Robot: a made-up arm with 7 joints.
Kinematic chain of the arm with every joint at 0, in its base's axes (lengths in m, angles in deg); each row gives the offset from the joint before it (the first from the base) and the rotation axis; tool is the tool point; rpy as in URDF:
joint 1: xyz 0 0 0.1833 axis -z
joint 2: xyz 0 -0.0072 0.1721 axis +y
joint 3: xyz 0 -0.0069 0.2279 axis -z
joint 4: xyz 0 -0.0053 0.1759 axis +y
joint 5: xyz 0 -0.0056 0.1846 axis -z
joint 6: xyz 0 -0.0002 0.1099 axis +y
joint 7: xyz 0 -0.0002 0.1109 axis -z
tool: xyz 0 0 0 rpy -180 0 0
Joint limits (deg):
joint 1: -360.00..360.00
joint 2: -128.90..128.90
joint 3: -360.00..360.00
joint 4: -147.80..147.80
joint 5: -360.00..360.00
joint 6: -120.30..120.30
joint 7: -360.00..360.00
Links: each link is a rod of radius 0.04 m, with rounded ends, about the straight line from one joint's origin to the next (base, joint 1, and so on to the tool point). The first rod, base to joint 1, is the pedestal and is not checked.
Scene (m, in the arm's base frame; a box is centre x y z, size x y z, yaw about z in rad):
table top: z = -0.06
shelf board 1: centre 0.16 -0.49 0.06 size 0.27 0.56 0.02 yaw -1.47
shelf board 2: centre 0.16 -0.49 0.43 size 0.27 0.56 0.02 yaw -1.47
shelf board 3: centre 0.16 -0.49 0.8 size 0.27 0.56 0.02 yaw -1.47
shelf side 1: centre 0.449 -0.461 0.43 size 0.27 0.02 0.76 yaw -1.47
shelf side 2: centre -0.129 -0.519 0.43 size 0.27 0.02 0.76 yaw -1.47
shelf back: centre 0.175 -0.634 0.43 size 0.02 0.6 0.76 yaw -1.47
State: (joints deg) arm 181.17 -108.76 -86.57 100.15 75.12 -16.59 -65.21
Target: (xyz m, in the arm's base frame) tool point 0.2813 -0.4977 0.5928
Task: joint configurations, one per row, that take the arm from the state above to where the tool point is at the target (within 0.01 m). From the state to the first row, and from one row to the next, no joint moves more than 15 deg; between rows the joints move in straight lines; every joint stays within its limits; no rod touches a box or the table.
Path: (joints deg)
1: 170.31 -108.13 -89.23 108.58 76.06 -18.42 -65.21
2: 159.45 -107.50 -91.90 117.02 77.00 -20.26 -65.21
3: 148.59 -106.87 -94.56 125.45 77.94 -22.09 -65.21
4: 153.92 -102.99 -82.85 123.94 77.00 -17.28 -65.21
5: 159.25 -99.12 -71.13 122.44 76.06 -12.47 -65.21
6: 164.58 -95.24 -59.42 120.93 75.11 -7.66 -65.21
7: 169.91 -91.36 -47.71 119.42 74.17 -2.85 -65.21
8: 180.64 -86.92 -54.48 105.93 74.03 -5.52 -65.21
9: 191.37 -82.47 -61.25 92.43 73.89 -8.19 -65.21
10: 202.10 -78.03 -68.02 78.93 73.75 -10.87 -65.21

